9 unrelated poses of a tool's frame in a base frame.
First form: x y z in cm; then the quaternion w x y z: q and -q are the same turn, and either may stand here.
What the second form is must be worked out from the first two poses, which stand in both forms.
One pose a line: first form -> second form
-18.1, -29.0, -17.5, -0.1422, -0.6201, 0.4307, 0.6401 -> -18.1, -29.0, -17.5, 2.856, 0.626, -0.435, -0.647
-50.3, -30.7, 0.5, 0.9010, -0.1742, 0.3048, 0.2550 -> -50.3, -30.7, 0.5, 0.898, -0.401, 0.702, 0.588
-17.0, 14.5, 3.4, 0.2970, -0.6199, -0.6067, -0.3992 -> -17.0, 14.5, 3.4, 2.538, -0.649, -0.635, -0.418
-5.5, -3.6, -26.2, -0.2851, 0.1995, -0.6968, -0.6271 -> -5.5, -3.6, -26.2, 2.563, -0.208, 0.727, 0.654
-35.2, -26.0, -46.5, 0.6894, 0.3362, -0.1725, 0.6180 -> -35.2, -26.0, -46.5, 1.620, 0.464, -0.238, 0.853
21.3, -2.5, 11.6, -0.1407, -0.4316, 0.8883, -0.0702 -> 21.3, -2.5, 11.6, 2.859, 0.436, -0.897, 0.071
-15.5, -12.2, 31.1, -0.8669, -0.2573, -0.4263, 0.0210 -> -15.5, -12.2, 31.1, 1.044, 0.516, 0.855, -0.042
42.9, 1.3, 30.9, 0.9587, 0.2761, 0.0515, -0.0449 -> 42.9, 1.3, 30.9, 0.577, 0.971, 0.181, -0.158
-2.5, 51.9, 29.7, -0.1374, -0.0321, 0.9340, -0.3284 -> -2.5, 51.9, 29.7, 2.866, 0.032, -0.943, 0.332
